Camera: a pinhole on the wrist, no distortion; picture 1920 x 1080 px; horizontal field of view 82.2 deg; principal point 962.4 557.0 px. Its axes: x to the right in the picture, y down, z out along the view. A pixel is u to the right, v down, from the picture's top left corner.
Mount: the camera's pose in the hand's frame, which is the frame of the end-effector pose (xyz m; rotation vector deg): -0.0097 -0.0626 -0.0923 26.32 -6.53 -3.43
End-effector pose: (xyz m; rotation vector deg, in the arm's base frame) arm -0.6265 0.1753 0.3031 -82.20 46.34 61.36
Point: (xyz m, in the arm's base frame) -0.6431 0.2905 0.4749
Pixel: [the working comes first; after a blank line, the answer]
In the camera's frame: -0.1242 0.0887 0.2087

307.5 1024.9
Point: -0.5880 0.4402 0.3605
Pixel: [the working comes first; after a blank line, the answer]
In the camera's frame: 0.0294 0.1252 0.3254

1061.8 980.5
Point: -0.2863 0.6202 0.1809
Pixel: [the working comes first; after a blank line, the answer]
In the camera's frame: 0.3484 -0.0254 0.5021

1726.0 501.3
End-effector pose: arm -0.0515 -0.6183 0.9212 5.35 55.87 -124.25
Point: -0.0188 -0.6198 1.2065
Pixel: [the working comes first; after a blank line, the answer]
In the camera's frame: -0.0737 0.0496 0.3230

711.4 726.2
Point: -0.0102 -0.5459 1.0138
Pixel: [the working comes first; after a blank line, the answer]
In the camera's frame: -0.0835 0.0508 0.1167

175.1 1036.2
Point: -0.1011 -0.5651 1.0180
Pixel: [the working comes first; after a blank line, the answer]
In the camera's frame: -0.0044 0.0030 0.1272

924.7 583.2
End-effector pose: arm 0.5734 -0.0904 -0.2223 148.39 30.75 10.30
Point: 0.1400 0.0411 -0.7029
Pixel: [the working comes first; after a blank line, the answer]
In the camera's frame: -0.2747 -0.2306 0.5490

411.8 94.8
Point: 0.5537 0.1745 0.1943
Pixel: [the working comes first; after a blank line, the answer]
In the camera's frame: 0.0687 -0.1302 -0.3815

behind the camera
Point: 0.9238 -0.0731 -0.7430
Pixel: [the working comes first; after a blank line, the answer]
In the camera's frame: 0.3856 0.2088 0.5467

1738.6 977.3
